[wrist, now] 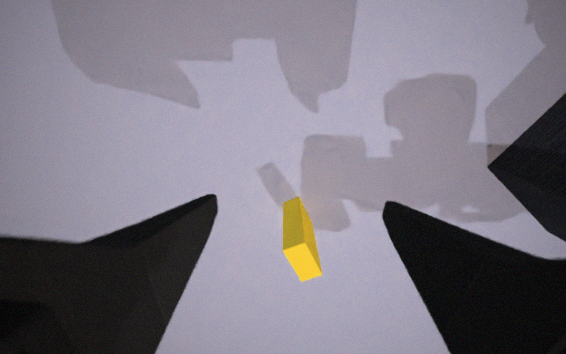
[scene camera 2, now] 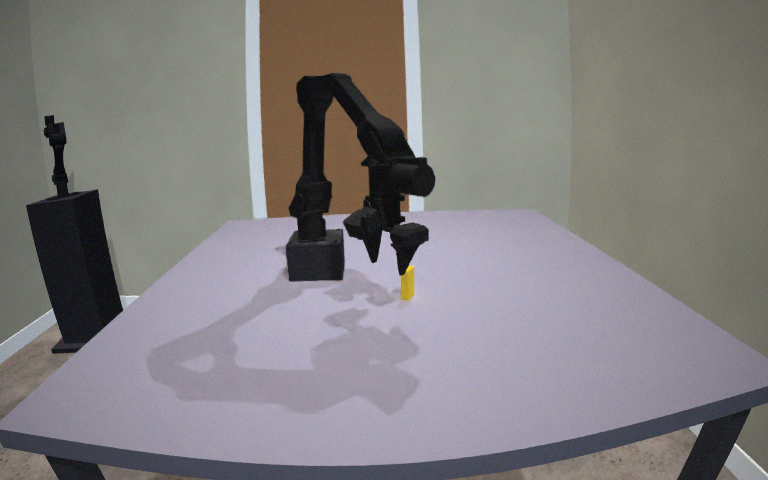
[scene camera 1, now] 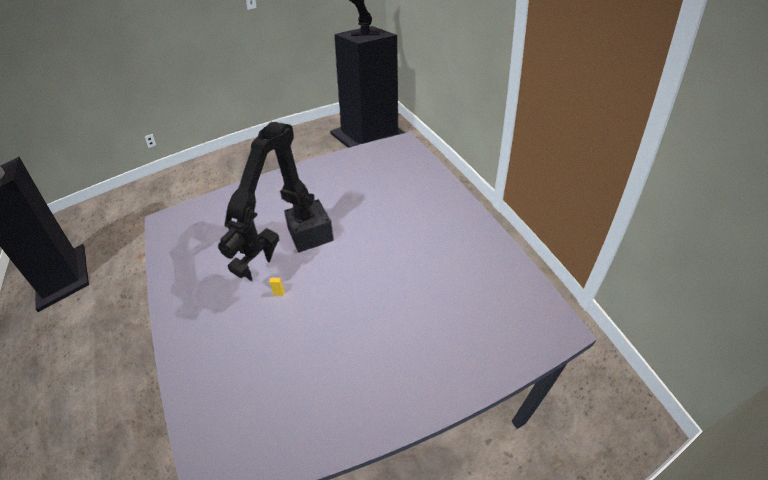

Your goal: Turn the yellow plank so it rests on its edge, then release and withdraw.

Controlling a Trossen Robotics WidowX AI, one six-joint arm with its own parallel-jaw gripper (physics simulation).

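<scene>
The yellow plank (scene camera 1: 276,286) (scene camera 2: 407,283) (wrist: 301,240) stands upright on its small end on the table, a short block taller than it is wide. My gripper (scene camera 1: 259,269) (scene camera 2: 387,268) (wrist: 300,205) is open and empty, pointing down above the table. In the wrist view the plank shows in the gap between the two fingers, a little below the line of the tips. In scene camera 2 one fingertip partly overlaps the plank's top left corner. The fingertips look higher than the plank's base, and no contact shows.
The lilac table (scene camera 1: 368,367) (scene camera 2: 509,367) carries the arm's dark square base (scene camera 1: 310,233) (scene camera 2: 315,260), close behind the plank. Shadows of the arm fall across the table. A dark pedestal (scene camera 1: 367,84) (scene camera 2: 76,266) with another small arm stands beyond the table, and another pedestal (scene camera 1: 39,243) stands left in scene camera 1.
</scene>
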